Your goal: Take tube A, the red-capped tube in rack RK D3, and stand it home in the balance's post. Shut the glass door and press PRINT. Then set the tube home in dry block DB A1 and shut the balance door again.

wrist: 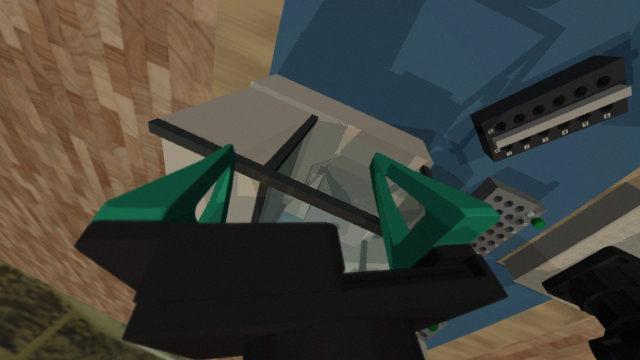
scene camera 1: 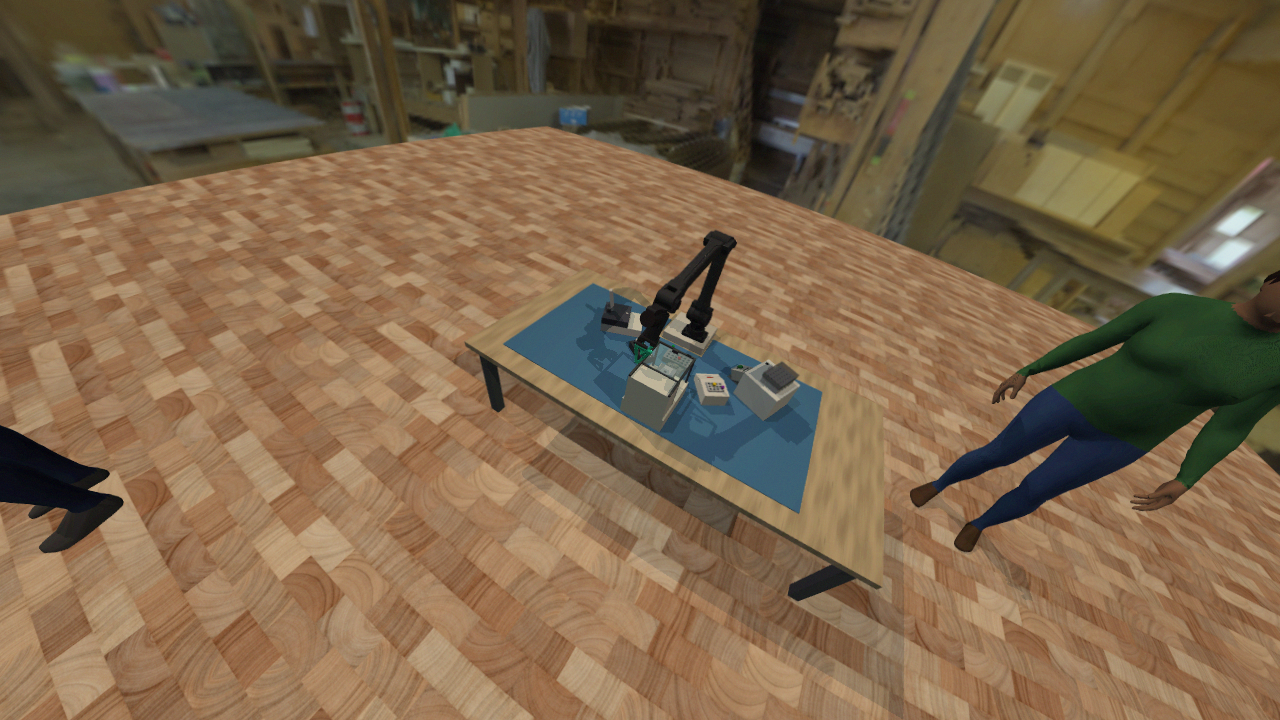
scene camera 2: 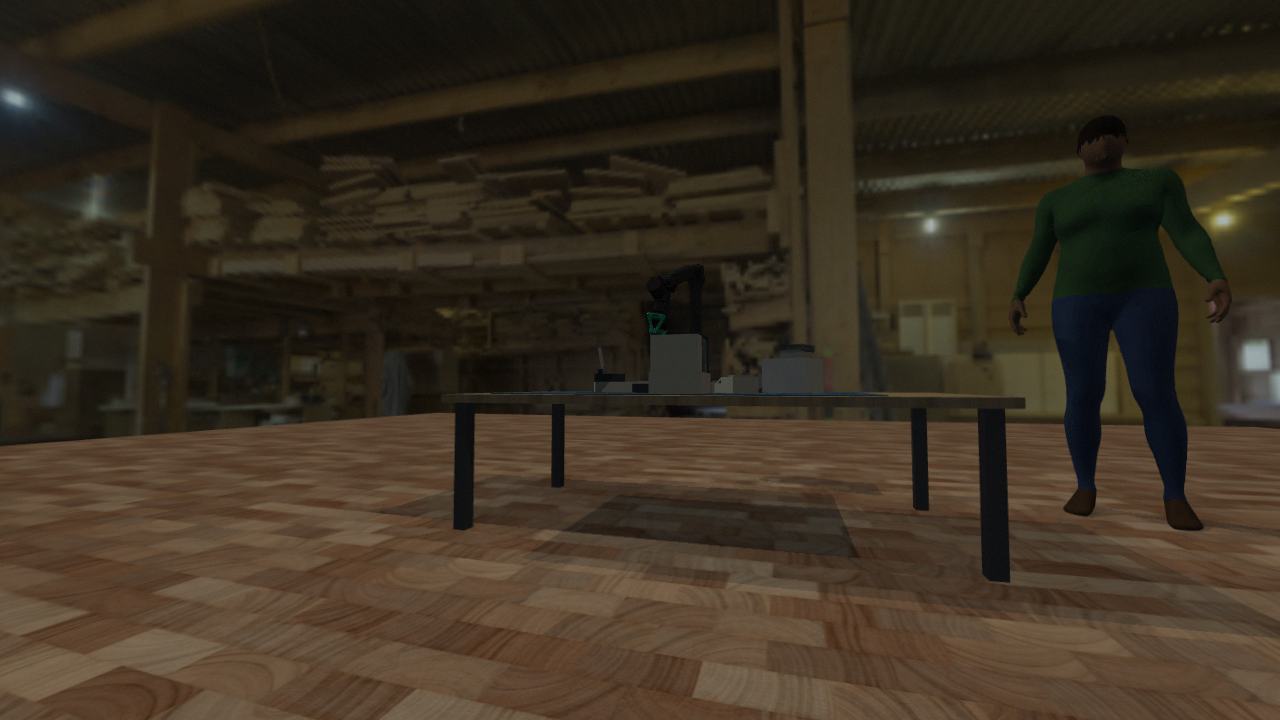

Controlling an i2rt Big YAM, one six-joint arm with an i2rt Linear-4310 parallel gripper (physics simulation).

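Seen in the pictures: gripper, fingertip midpoint: (wrist: pixel 307 156) (scene camera 1: pixel 639 359); arm's base, link origin: (wrist: pixel 591 274) (scene camera 1: pixel 694 334).
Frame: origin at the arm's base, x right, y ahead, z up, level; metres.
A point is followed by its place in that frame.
My gripper (scene camera 1: pixel 641 351) @(x 0.084, y 0.495, z 0.157 m) (scene camera 2: pixel 656 326) @(x 0.084, y 0.495, z 0.157 m) (wrist: pixel 307 156) @(x 0.084, y 0.495, z 0.157 m) is open and empty, with its green fingers above the balance (scene camera 1: pixel 653 394) @(x -0.038, y 0.604, z 0.141 m) (scene camera 2: pixel 676 362) @(x -0.023, y 0.604, z 0.069 m) (wrist: pixel 212 116) @(x 0.069, y 0.583, z 0.135 m). The balance has a pale body, a glass chamber and dark frame bars; I cannot tell how its door stands. In the wrist view the grey rack (wrist: pixel 492 190) @(x 0.055, y 0.241, z -0.012 m) stands to the right of the fingers, with a green-capped tube (wrist: pixel 538 223) @(x 0.049, y 0.174, z 0.016 m) at its edge. The red-capped tube A does not show. A black block (wrist: pixel 548 106) @(x 0.173, y 0.278, z -0.003 m) with two rows of holes lies farther up on the right, perhaps the dry block. The PRINT key cannot be read.
A white unit with coloured keys (scene camera 1: pixel 713 388) @(x -0.206, y 0.318, z 0.034 m) and a larger white box (scene camera 1: pixel 762 394) @(x -0.399, y 0.271, z 0.072 m) with a grey top stand right of the balance. The blue mat (scene camera 1: pixel 554 331) @(x 0.576, y 0.390, z -0.039 m) lies on the wooden table (scene camera 1: pixel 850 465) @(x -0.851, y 0.296, z -0.042 m). A person in green (scene camera 1: pixel 1154 376) (scene camera 2: pixel 1114 232) stands to the right.
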